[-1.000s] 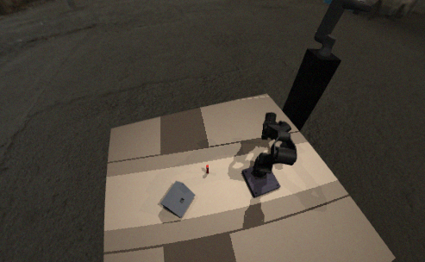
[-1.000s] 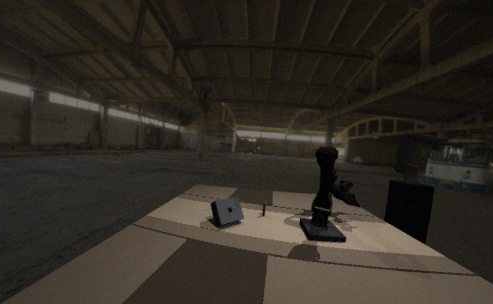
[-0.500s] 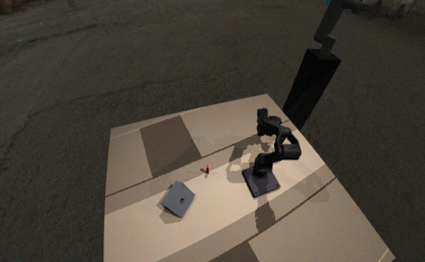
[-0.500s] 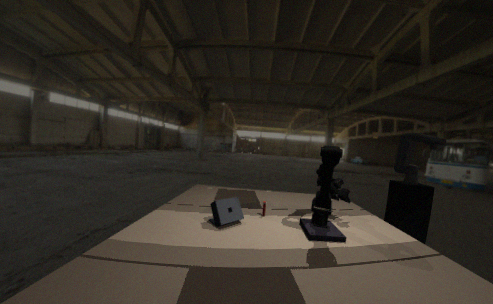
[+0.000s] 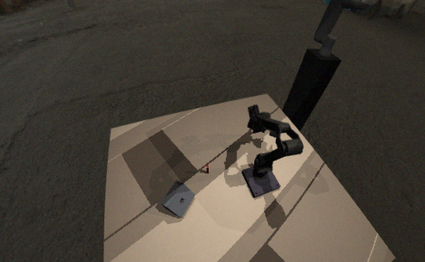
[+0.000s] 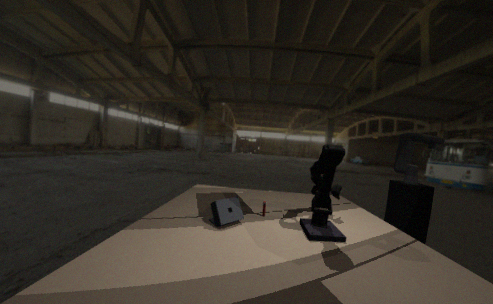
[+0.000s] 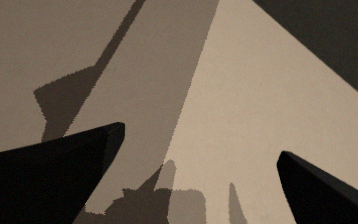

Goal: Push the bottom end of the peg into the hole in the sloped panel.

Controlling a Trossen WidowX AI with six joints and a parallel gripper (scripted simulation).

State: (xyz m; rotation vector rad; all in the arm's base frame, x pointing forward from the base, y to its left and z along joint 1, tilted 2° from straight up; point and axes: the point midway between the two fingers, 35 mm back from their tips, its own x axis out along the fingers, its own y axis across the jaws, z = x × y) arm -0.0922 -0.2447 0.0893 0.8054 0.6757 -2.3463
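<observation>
Now: gripper tip 400 mm short of the red square peg, 200 mm to the right of it and 30 mm above it. Also, from my gripper tip: panel 560 mm ahead, 350 mm to the left, 30 mm below.
</observation>
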